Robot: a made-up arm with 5 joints. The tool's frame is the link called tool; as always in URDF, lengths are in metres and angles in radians. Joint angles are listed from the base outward. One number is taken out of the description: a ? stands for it. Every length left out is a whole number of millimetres.
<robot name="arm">
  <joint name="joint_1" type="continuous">
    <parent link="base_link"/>
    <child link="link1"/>
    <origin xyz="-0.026 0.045 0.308" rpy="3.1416 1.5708 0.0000"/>
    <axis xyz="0 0 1"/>
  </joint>
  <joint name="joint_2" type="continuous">
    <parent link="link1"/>
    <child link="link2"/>
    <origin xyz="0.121 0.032 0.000" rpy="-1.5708 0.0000 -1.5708"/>
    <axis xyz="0 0 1"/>
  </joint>
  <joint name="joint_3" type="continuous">
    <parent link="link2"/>
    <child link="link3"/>
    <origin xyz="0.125 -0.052 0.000" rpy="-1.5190 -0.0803 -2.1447"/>
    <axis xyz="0 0 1"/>
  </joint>
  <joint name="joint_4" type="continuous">
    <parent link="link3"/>
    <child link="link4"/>
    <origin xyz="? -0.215 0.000" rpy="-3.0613 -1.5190 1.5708"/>
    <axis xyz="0 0 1"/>
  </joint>
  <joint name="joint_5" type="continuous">
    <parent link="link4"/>
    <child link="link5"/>
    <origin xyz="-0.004 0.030 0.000" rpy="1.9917 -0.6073 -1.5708"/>
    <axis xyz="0 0 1"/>
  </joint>
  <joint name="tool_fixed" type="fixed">
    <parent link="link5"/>
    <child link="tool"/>
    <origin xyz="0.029 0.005 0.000" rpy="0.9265 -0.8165 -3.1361"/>
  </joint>
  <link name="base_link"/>
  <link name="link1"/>
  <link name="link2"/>
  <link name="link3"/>
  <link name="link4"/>
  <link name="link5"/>
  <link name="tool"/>
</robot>
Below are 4 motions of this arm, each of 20 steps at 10 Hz.
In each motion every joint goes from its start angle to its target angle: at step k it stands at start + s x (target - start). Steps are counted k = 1, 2, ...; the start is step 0. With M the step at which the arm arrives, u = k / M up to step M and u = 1 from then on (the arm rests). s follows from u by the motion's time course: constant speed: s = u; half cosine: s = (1 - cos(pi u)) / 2; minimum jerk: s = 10 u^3 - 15 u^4 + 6 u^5.
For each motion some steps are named. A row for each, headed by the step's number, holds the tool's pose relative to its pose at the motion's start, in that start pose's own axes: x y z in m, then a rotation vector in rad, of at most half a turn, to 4 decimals.
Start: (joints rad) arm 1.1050 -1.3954 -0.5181 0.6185 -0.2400
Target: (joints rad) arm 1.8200 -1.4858 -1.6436 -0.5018 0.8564
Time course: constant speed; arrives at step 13
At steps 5, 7, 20:
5: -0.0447 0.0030 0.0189 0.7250 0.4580 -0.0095
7: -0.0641 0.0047 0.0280 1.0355 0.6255 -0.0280
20: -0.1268 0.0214 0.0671 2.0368 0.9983 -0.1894

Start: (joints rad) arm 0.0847 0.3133 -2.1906 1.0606 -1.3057
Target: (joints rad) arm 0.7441 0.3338 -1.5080 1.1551 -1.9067
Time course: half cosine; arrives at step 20
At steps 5, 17, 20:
5: -0.0171 -0.0245 -0.0266 -0.1081 -0.1199 0.1030
17: 0.0150 -0.1860 -0.1816 -0.5413 -1.0252 0.5412
20: 0.0253 -0.1961 -0.1907 -0.5592 -1.0993 0.5622

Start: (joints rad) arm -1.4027 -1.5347 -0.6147 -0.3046 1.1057
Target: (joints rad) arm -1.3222 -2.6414 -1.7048 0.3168 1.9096
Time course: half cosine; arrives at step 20
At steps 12, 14, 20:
12: -0.0874 -0.0286 -0.0789 0.2015 1.4806 -0.0810
14: -0.1296 -0.0310 -0.0896 0.3428 1.7668 -0.1713
20: -0.2024 -0.0232 -0.0938 0.6228 2.1435 -0.3383

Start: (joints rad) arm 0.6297 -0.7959 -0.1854 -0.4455 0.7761
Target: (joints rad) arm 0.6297 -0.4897 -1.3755 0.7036 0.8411
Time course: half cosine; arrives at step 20
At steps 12, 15, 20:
12: -0.0105 0.1384 -0.1281 -0.1213 0.5393 0.8401
15: -0.0346 0.1902 -0.1462 -0.1541 0.5755 1.1628
20: -0.0579 0.2269 -0.1516 -0.1791 0.5553 1.4080

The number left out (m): 0.068
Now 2 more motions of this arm.
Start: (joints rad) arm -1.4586 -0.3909 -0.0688 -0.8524 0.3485
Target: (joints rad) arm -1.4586 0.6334 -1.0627 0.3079 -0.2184
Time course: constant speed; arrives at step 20
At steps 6, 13, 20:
6: -0.0409 0.0572 -0.0749 -0.0449 0.1141 0.1431
13: -0.0865 0.1648 -0.1119 0.0307 0.0228 0.4104
20: -0.1178 0.2820 -0.0813 0.2086 -0.3492 0.6168

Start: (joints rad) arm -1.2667 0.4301 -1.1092 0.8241 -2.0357
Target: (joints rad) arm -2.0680 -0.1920 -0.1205 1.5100 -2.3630
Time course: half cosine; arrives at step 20
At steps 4, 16, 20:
4: -0.0227 -0.0304 0.0055 0.0148 -0.0766 0.0831
16: -0.0708 -0.2914 0.0227 0.6889 -0.6959 0.3438
20: -0.0655 -0.3130 0.0190 0.8059 -0.7490 0.3070

